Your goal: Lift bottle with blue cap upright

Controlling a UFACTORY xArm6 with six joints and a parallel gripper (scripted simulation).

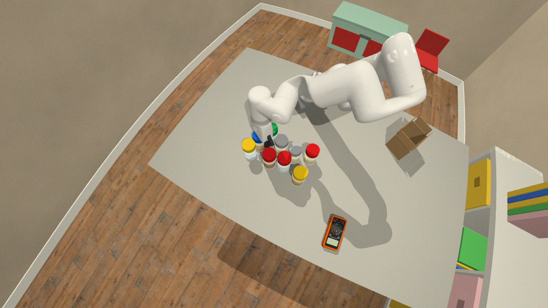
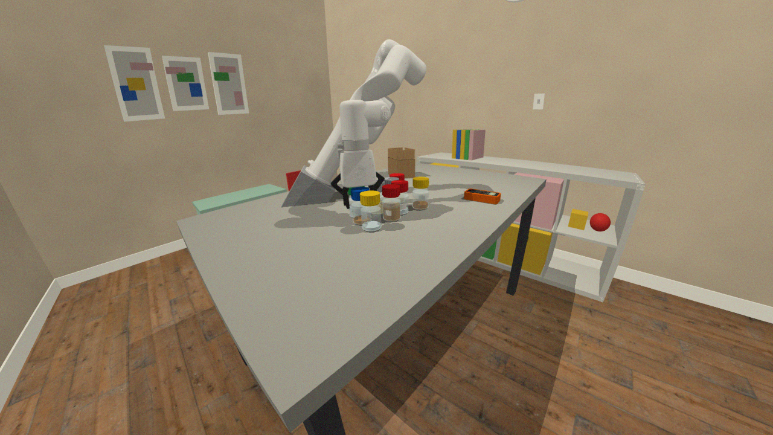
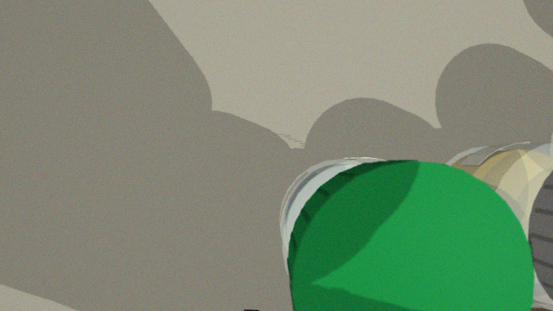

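The blue-capped bottle is 2 cm ahead of my hand, 1 cm to the right of it and 1 cm below it. From my hand the other things lie so: orange multimeter 42 cm to the left, 24 cm ahead, 5 cm below; grey-capped bottle 8 cm to the left, 1 cm below.
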